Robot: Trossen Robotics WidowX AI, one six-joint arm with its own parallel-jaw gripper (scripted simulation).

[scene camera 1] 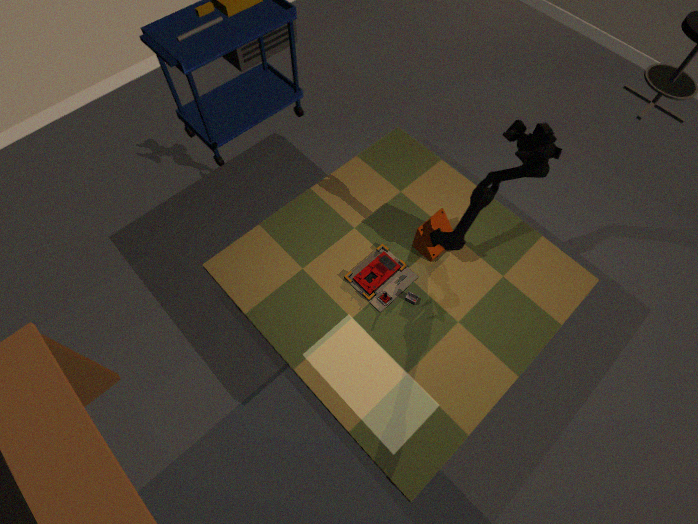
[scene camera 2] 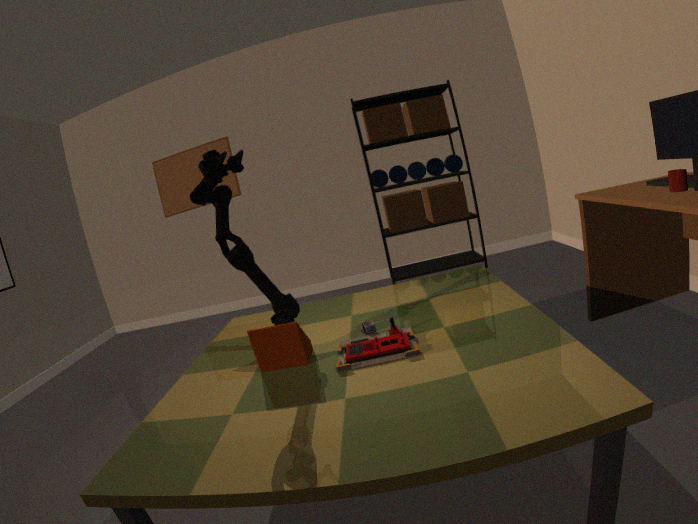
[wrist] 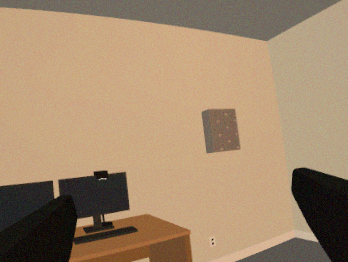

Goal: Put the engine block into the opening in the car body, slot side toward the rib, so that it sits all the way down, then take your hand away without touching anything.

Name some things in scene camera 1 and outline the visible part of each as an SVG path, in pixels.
The gripper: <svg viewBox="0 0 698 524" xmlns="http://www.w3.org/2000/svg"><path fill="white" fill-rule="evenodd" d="M516 120L502 136L510 142L515 142L518 139L521 141L522 146L519 147L521 151L517 151L515 154L532 173L537 173L549 162L545 154L548 150L548 145L553 144L557 138L553 135L554 132L547 123L538 123L533 134L530 133L526 136L524 134L526 131L525 125L521 120Z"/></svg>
A red car body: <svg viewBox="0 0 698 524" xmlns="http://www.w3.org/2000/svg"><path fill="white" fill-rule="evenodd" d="M385 252L382 252L353 277L353 281L369 296L401 268Z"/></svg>
